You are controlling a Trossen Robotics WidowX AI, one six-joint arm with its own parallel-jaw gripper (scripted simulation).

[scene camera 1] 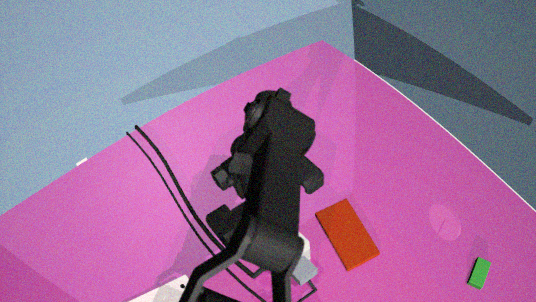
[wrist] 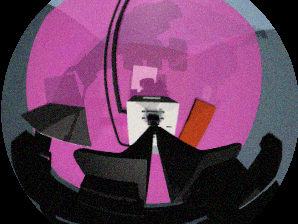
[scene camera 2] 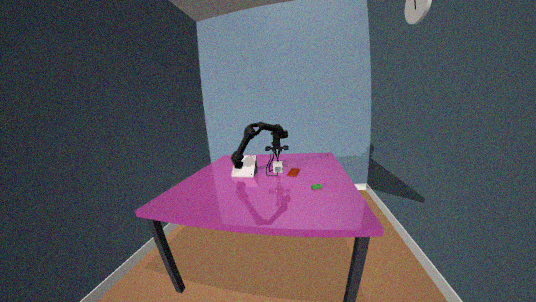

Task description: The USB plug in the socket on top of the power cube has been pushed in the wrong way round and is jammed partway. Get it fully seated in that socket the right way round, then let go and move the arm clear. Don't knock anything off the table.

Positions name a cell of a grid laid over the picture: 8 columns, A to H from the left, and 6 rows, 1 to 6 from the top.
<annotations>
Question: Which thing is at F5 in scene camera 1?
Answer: A flat orange-red block.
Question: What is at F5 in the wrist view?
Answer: My gripper.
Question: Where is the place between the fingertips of my gripper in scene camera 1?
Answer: E5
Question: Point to a flat orange-red block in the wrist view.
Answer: At F4
</annotations>
